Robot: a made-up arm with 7 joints. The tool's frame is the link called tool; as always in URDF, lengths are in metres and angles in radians.
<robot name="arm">
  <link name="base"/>
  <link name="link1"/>
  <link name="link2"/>
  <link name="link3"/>
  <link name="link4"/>
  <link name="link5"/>
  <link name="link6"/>
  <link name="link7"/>
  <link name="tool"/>
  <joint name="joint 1" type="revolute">
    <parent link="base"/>
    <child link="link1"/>
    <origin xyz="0 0 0.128"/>
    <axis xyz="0 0 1"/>
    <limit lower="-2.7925" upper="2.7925"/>
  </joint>
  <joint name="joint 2" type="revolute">
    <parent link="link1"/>
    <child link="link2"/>
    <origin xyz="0 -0.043 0.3"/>
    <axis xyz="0 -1 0"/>
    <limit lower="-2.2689" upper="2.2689"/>
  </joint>
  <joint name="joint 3" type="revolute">
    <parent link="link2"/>
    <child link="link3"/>
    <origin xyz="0 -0.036 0.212"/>
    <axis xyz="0 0 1"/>
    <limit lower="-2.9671" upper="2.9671"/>
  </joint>
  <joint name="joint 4" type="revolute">
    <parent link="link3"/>
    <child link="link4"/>
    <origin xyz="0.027 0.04 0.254"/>
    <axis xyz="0 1 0"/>
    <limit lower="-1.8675" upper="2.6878"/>
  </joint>
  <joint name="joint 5" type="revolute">
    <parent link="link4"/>
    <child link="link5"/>
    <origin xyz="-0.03 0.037 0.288"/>
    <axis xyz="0 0 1"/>
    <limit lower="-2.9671" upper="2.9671"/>
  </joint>
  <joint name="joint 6" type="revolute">
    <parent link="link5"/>
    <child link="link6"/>
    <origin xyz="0 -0.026 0.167"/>
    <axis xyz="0 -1 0"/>
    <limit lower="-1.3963" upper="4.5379"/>
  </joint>
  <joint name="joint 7" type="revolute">
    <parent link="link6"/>
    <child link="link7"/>
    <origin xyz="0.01 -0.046 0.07"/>
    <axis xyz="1 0 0"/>
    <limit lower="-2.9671" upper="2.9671"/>
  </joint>
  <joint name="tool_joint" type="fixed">
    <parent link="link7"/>
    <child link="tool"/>
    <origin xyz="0 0 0" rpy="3.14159 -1.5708 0"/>
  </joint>
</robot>
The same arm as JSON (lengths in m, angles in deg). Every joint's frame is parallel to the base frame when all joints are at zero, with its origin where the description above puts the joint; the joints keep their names.
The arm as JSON. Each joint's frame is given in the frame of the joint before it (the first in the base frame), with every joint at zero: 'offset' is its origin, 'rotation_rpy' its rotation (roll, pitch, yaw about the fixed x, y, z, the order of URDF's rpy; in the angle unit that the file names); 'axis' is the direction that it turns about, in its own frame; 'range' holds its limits. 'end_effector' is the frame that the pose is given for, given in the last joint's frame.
{"length_unit": "m", "angle_unit": "deg", "chain": [{"id": "joint 1", "offset": [0.0, 0.0, 0.128], "rotation_rpy": [0.0, 0.0, 0.0], "axis": [0.0, 0.0, 1.0], "range": [-160.0, 160.0]}, {"id": "joint 2", "offset": [0.0, -0.043, 0.3], "rotation_rpy": [0.0, 0.0, 0.0], "axis": [0.0, -1.0, 0.0], "range": [-130.0, 130.0]}, {"id": "joint 3", "offset": [0.0, -0.036, 0.212], "rotation_rpy": [0.0, 0.0, 0.0], "axis": [0.0, 0.0, 1.0], "range": [-170.0, 170.0]}, {"id": "joint 4", "offset": [0.027, 0.04, 0.254], "rotation_rpy": [0.0, 0.0, 0.0], "axis": [0.0, 1.0, 0.0], "range": [-107.0, 154.0]}, {"id": "joint 5", "offset": [-0.03, 0.037, 0.288], "rotation_rpy": [0.0, 0.0, 0.0], "axis": [0.0, 0.0, 1.0], "range": [-170.0, 170.0]}, {"id": "joint 6", "offset": [0.0, -0.026, 0.167], "rotation_rpy": [0.0, 0.0, 0.0], "axis": [0.0, -1.0, 0.0], "range": [-80.0, 260.0]}, {"id": "joint 7", "offset": [0.01, -0.046, 0.07], "rotation_rpy": [0.0, 0.0, 0.0], "axis": [1.0, 0.0, 0.0], "range": [-170.0, 170.0]}], "end_effector": {"offset": [0.0, 0.0, 0.0], "rotation_rpy": [180.0, -90.0, 0.0]}}
